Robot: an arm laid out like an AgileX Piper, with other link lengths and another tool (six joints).
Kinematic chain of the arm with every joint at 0, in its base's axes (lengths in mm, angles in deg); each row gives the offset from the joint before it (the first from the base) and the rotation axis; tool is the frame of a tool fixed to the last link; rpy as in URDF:
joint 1: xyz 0 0 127.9 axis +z
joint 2: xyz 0 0 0 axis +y
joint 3: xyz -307.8 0 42.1 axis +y
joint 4: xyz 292.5 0 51.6 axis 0.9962 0 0.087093
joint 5: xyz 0 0 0 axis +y
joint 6: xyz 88.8 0 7.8 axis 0.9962 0 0.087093
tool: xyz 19.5 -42 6.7 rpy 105.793 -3.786 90.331
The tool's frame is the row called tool.
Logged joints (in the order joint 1, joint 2, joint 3, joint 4, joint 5, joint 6), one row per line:
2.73, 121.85, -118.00, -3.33, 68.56, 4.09
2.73, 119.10, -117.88, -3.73, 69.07, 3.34
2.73, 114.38, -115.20, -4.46, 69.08, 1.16
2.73, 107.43, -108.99, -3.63, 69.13, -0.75
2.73, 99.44, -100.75, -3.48, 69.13, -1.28
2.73, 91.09, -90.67, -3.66, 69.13, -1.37
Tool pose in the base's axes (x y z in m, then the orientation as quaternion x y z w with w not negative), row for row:
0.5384, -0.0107, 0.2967, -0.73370, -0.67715, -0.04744, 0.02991
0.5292, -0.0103, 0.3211, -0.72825, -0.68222, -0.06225, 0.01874
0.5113, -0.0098, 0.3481, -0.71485, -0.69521, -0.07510, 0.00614
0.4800, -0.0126, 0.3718, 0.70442, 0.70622, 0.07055, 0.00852
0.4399, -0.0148, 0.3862, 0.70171, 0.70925, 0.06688, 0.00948
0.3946, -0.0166, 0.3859, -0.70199, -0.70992, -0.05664, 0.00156
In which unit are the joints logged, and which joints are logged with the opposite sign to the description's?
The joints are logged in degrees. Opposite sign: joint 4.
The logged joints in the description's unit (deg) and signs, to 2 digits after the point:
2.73, 121.85, -118.00, 3.33, 68.56, 4.09
2.73, 119.10, -117.88, 3.73, 69.07, 3.34
2.73, 114.38, -115.20, 4.46, 69.08, 1.16
2.73, 107.43, -108.99, 3.63, 69.13, -0.75
2.73, 99.44, -100.75, 3.48, 69.13, -1.28
2.73, 91.09, -90.67, 3.66, 69.13, -1.37

